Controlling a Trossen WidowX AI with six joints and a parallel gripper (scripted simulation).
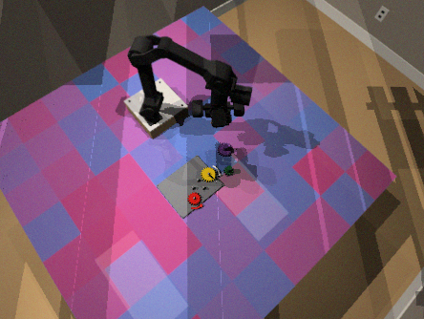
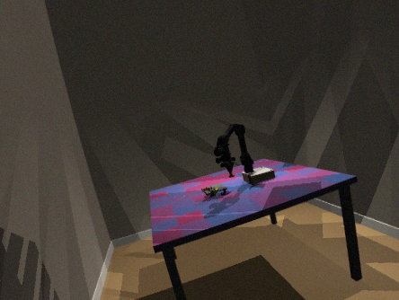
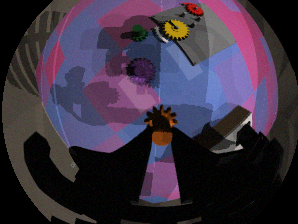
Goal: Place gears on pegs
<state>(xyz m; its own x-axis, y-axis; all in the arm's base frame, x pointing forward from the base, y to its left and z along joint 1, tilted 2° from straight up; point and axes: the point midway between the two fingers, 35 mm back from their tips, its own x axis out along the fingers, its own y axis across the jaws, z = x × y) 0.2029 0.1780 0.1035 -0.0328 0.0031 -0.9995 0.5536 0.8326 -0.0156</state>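
Right now my gripper tip is 12 cm short of the grey board, 21 cm to the left of it and 13 cm above it. From my gripper tip the other things lie so: purple gear: 8 cm ahead, 13 cm below; then green gear: 16 cm ahead, 5 cm to the right, 13 cm below; then orange gear: 1 cm below.
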